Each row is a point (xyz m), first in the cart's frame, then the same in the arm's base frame.
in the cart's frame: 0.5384 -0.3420 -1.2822
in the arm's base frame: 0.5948 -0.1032 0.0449
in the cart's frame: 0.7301 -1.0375 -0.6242
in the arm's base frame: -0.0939 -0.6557 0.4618
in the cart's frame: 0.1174 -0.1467 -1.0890
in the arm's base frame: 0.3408 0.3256 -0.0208
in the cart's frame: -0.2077 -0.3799 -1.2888
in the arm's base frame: 0.1705 0.2847 -0.4322
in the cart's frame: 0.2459 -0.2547 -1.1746
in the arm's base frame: 0.4103 0.1510 -0.0334
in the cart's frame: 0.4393 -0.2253 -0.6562
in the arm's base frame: 0.1939 0.1580 0.4767
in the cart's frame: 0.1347 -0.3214 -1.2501
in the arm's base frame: 0.3636 0.1462 -0.1759
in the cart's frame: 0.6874 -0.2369 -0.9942
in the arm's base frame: 0.5440 -0.0509 0.3779
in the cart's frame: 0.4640 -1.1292 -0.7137
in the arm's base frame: -0.2295 -0.5960 0.2063
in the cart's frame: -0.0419 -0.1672 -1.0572
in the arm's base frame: 0.2221 0.4043 -0.1015
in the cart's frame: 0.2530 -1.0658 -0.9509
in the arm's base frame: -0.1573 -0.4683 -0.0822
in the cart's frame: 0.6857 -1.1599 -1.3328
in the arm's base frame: 0.2792 -0.8555 -0.1212
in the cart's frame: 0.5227 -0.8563 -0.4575
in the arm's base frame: -0.2210 -0.3631 0.5051
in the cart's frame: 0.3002 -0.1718 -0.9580
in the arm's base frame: 0.3424 0.2258 0.1823
